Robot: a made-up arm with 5 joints.
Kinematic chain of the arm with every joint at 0, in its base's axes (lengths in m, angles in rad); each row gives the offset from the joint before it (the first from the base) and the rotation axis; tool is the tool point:
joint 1: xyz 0 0 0.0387 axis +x
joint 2: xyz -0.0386 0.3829 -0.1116 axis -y
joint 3: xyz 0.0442 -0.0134 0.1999 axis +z
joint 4: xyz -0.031 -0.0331 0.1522 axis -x
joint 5: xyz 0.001 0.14 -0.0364 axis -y
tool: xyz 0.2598 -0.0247 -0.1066
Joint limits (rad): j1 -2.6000..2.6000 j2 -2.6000..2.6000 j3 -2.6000..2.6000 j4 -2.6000..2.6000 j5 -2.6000..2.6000
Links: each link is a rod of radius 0.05 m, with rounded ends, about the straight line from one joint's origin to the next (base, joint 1, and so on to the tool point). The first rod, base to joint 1, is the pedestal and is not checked.
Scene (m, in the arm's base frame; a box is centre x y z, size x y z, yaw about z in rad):
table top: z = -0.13
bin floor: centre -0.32 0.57 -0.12 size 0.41 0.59 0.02 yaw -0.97
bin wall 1: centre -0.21 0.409 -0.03 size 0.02 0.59 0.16 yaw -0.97
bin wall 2: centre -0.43 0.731 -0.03 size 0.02 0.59 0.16 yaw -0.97
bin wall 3: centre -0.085 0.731 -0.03 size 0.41 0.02 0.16 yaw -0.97
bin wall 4: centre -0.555 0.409 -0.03 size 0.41 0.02 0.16 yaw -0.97
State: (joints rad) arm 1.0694 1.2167 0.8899 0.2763 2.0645
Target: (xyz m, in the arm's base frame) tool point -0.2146 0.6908 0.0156
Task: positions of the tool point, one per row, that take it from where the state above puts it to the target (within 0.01 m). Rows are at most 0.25 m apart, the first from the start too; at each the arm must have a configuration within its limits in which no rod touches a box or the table.
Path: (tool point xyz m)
1: -0.5781 0.3889 0.2871
2: -0.4988 0.5355 0.1801
3: -0.3710 0.6389 0.0859
4: -0.2146 0.6908 0.0156

